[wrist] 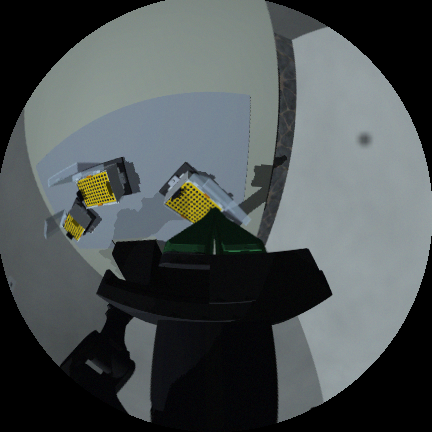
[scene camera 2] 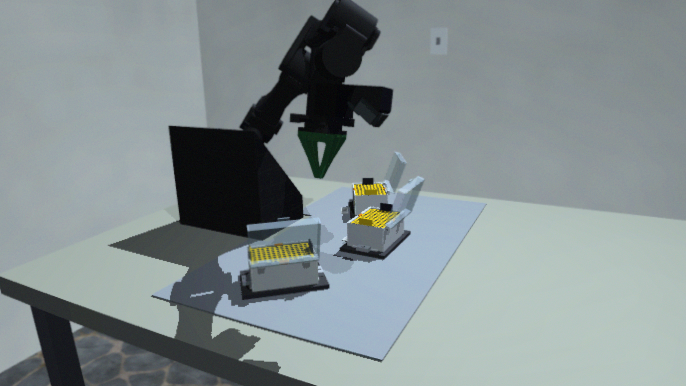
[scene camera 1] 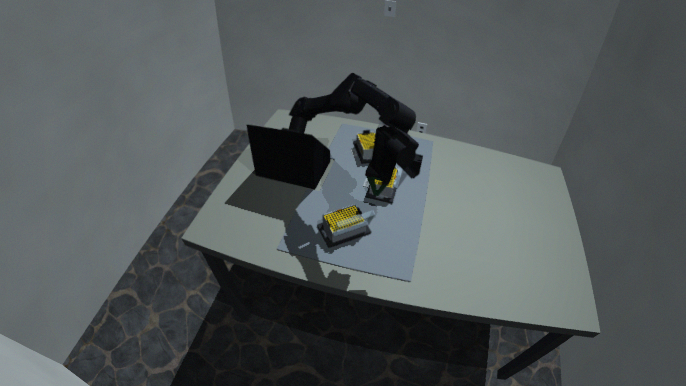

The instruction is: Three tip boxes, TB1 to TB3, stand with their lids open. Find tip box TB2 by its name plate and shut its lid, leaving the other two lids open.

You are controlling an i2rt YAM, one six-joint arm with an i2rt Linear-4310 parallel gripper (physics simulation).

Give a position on a tip box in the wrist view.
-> At 82,215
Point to a blue-grey mat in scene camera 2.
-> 370,301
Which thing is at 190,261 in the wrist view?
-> My gripper.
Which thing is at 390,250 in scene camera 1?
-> A blue-grey mat.
